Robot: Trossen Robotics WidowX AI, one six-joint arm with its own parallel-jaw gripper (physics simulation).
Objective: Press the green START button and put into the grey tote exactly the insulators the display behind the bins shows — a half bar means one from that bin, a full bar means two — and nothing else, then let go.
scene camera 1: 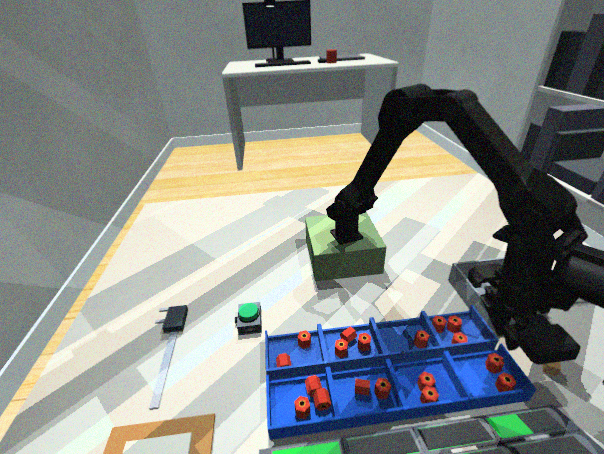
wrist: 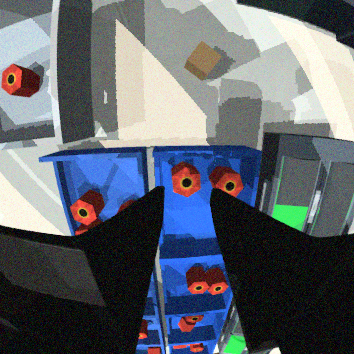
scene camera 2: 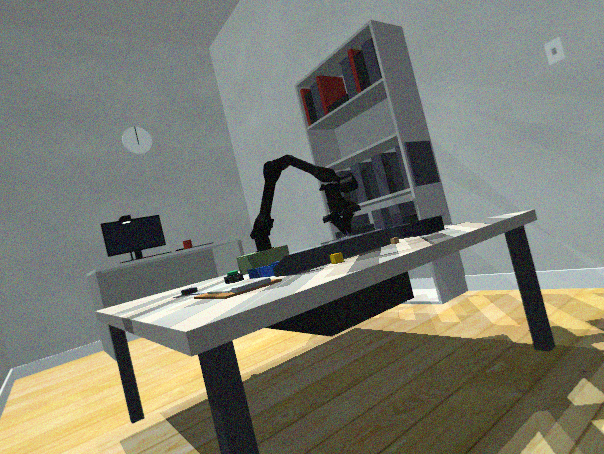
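Where they show: gripper, between the fingertips: (scene camera 1: 505, 342) (wrist: 187, 194) (scene camera 2: 347, 234); arm's base, origin of its link: (scene camera 1: 346, 234) (scene camera 2: 264, 250).
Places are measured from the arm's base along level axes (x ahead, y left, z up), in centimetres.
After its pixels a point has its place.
The grey tote (scene camera 1: 462, 281) {x 20.6, y 19.0, z -4.3 cm} (wrist: 74, 75) {x 31.5, y 21.7, z -5.3 cm} stands beyond the bins' right end; one red insulator (wrist: 21, 81) {x 26.5, y 23.2, z -5.5 cm} lies in it. The blue bins (scene camera 1: 350, 425) (wrist: 56, 175) hold red insulators. My gripper (scene camera 1: 501, 336) {x 37.6, y 12.4, z -1.4 cm} (scene camera 2: 346, 231) {x 37.6, y 12.4, z -1.4 cm} (wrist: 187, 194) {x 37.6, y 12.4, z -1.4 cm} is partly open and empty, above the end bin of the display-side row. Two insulators there, one (scene camera 1: 495, 362) {x 38.3, y 11.0, z -5.4 cm} (wrist: 186, 179) {x 38.0, y 11.8, z -5.4 cm} between the fingertips in the wrist view and another (scene camera 1: 506, 382) {x 41.8, y 9.7, z -5.3 cm} (wrist: 226, 181) {x 41.3, y 10.9, z -5.4 cm} beside it, stand upright. The green START button (scene camera 1: 248, 311) {x 12.3, y -27.9, z -4.4 cm} is left of the bins. The display (scene camera 1: 380, 442) (wrist: 295, 180) shows green bars; part is cut off.
A green block (scene camera 1: 347, 266) {x 6.3, y -2.5, z -4.7 cm} (scene camera 2: 262, 260) {x 5.4, y -7.2, z -3.9 cm} carries the arm's base. A small tan cube (scene camera 1: 551, 368) {x 41.9, y 20.2, z -6.8 cm} (scene camera 2: 394, 240) (wrist: 202, 60) {x 41.2, y 20.8, z -6.4 cm} lies beyond the end bin. A caliper (scene camera 1: 175, 319) {x 7.1, y -43.1, z -6.5 cm} lies left of the button. A brown-edged board (scene camera 1: 202, 427) {x 30.8, y -39.2, z -7.8 cm} lies at the front left. A yellow cube (scene camera 2: 336, 257) {x 56.5, y -22.2, z -6.6 cm} is near the display.
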